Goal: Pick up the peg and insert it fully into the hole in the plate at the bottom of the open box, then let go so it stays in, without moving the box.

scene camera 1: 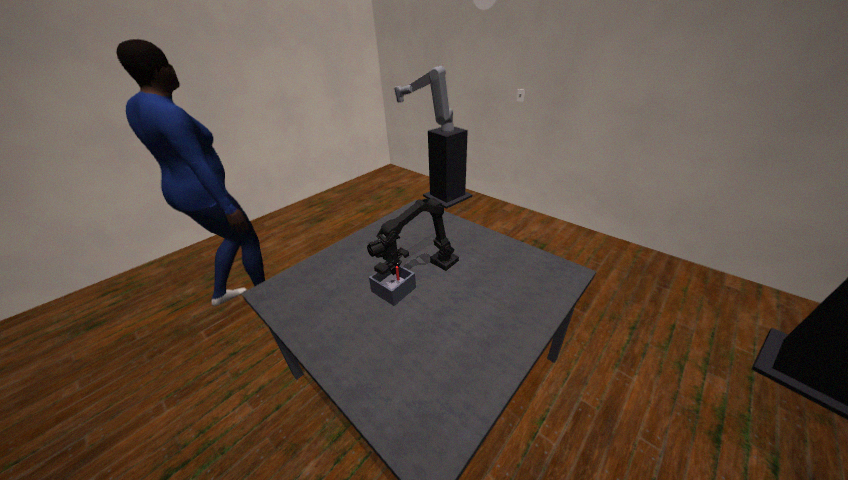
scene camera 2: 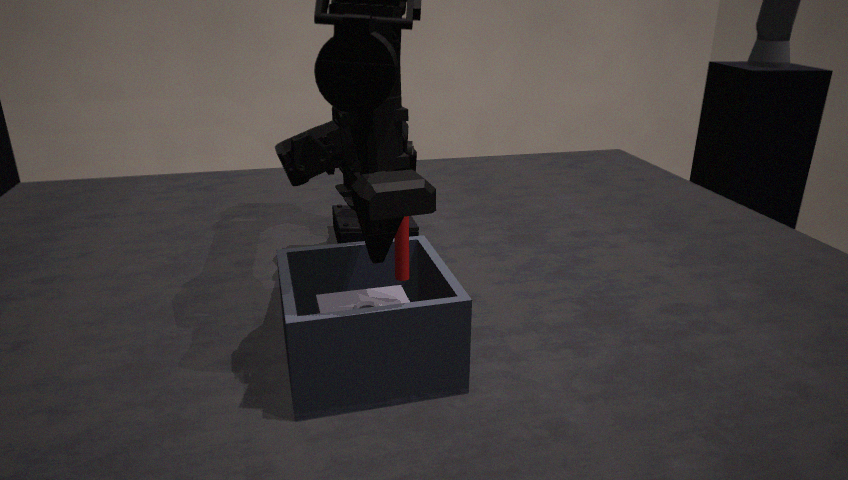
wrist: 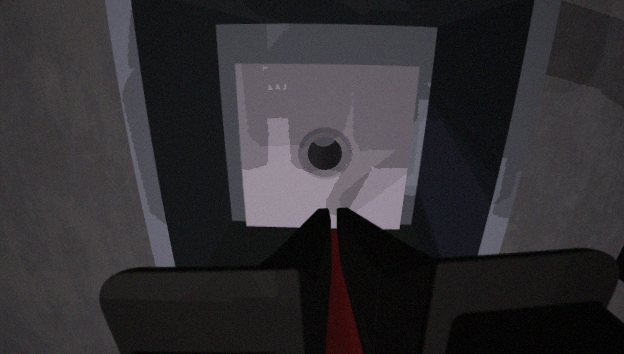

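Pixels of known places: gripper, fingertip midpoint: [scene camera 1: 393, 274] [scene camera 2: 377, 261] [wrist: 332, 219]; arm's base, origin of the base link: [scene camera 1: 444, 258].
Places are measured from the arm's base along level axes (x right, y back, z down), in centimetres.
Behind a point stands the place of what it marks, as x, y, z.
Observation:
My gripper [scene camera 1: 396, 267] @[0.4, -32.6, -7.3] [wrist: 332, 219] @[0.4, -32.6, -7.3] is shut on the red peg [scene camera 1: 397, 273] @[-2.5, -32.2, -9.6] [scene camera 2: 402, 252] @[-2.1, -32.6, -8.2] [wrist: 342, 315] @[-1.3, -32.0, -10.3] and holds it nearly upright over the open box. In scene view 2 the peg's lower end shows within the box opening, above the plate and right of the hole. The grey box [scene camera 1: 393, 295] @[-7.9, -38.9, -3.5] [scene camera 2: 377, 356] @[0.5, -41.1, -2.0] [wrist: 128, 100] @[3.1, -41.3, -6.4] stands on the table. At its bottom lies the pale plate [scene camera 2: 333, 300] @[4.9, -31.0, -2.4] [wrist: 280, 200] @[-1.7, -35.0, -2.4]. Its round hole [wrist: 325, 156] is beyond the fingertips in the wrist view. The fingers partly hide the peg there.
The box walls surround the plate, close to the fingers. The box stands on the dark grey table [scene camera 1: 464, 356] @[-48.8, -33.0, 3.4] [scene camera 2: 595, 356] @[-21.8, -34.1, 3.4]. A person in blue [scene camera 1: 178, 142] stands beyond the table's left side. A grey arm [scene camera 1: 439, 95] stands on a black pedestal [scene camera 1: 447, 163] [scene camera 2: 758, 136] behind the table.

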